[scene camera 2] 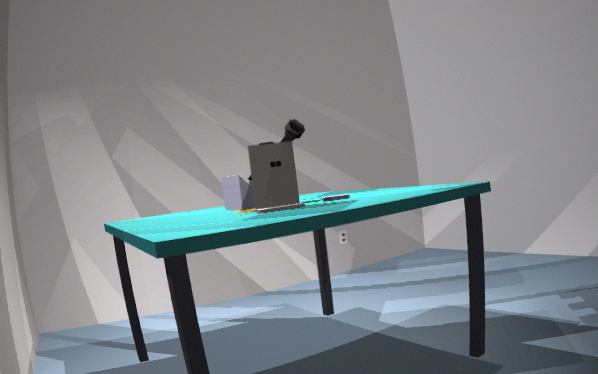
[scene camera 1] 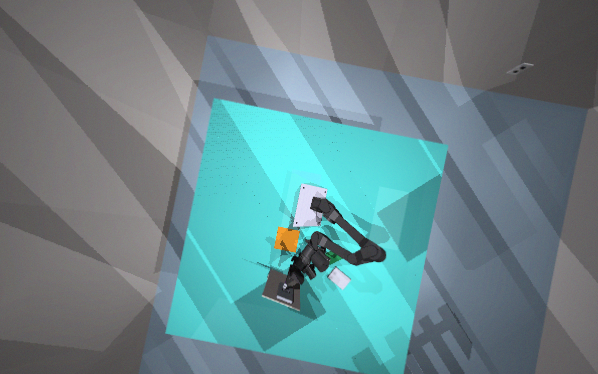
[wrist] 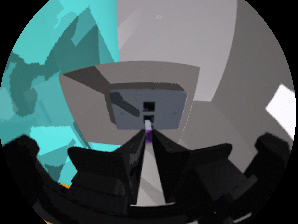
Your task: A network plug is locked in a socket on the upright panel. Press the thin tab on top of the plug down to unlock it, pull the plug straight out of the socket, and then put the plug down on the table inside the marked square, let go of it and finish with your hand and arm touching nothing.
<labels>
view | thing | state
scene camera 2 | grey socket block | -
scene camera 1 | grey socket block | -
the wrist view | my gripper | -
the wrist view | grey socket block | -
</labels>
